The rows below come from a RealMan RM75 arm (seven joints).
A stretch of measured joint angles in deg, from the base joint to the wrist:
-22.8, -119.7, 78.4, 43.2, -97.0, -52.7, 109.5
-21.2, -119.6, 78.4, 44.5, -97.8, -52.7, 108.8
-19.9, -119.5, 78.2, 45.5, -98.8, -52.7, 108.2
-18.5, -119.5, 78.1, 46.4, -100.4, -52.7, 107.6
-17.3, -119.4, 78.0, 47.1, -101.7, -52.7, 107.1
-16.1, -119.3, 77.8, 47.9, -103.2, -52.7, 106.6
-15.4, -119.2, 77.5, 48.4, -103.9, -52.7, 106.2
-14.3, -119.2, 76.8, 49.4, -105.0, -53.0, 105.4
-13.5, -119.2, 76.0, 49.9, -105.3, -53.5, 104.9
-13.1, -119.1, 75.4, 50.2, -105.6, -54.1, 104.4
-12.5, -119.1, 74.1, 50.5, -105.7, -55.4, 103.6
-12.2, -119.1, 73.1, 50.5, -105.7, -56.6, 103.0
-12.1, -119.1, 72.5, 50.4, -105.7, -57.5, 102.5
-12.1, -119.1, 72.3, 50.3, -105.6, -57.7, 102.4
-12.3, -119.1, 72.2, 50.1, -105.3, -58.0, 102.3
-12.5, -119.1, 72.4, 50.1, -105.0, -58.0, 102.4
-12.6, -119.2, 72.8, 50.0, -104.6, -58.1, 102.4
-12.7, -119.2, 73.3, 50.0, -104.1, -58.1, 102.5
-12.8, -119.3, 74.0, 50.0, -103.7, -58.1, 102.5
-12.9, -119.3, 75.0, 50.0, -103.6, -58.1, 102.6
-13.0, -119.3, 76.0, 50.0, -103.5, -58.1, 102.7
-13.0, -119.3, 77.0, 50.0, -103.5, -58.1, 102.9
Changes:
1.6, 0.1, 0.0, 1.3, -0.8, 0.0, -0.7
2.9, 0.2, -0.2, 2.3, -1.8, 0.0, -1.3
4.3, 0.2, -0.3, 3.2, -3.4, 0.0, -1.9
5.5, 0.3, -0.4, 3.9, -4.7, 0.0, -2.4
6.7, 0.4, -0.6, 4.7, -6.2, 0.0, -2.9
7.4, 0.5, -0.9, 5.2, -6.9, 0.0, -3.3
8.5, 0.5, -1.6, 6.2, -8.0, -0.3, -4.1
9.3, 0.5, -2.4, 6.7, -8.3, -0.8, -4.6
9.7, 0.6, -3.0, 7.0, -8.6, -1.4, -5.1
10.3, 0.6, -4.3, 7.3, -8.7, -2.7, -5.9
10.6, 0.6, -5.3, 7.3, -8.7, -3.9, -6.5
10.7, 0.6, -5.9, 7.2, -8.7, -4.8, -7.0
10.7, 0.6, -6.1, 7.1, -8.6, -5.0, -7.1
10.5, 0.6, -6.2, 6.9, -8.3, -5.3, -7.2
10.3, 0.6, -6.0, 6.9, -8.0, -5.3, -7.1
10.2, 0.5, -5.6, 6.8, -7.6, -5.4, -7.1
10.1, 0.5, -5.1, 6.8, -7.1, -5.4, -7.0
10.0, 0.4, -4.4, 6.8, -6.7, -5.4, -7.0
9.9, 0.4, -3.4, 6.8, -6.6, -5.4, -6.9
9.8, 0.4, -2.4, 6.8, -6.5, -5.4, -6.8
9.8, 0.4, -1.4, 6.8, -6.5, -5.4, -6.6

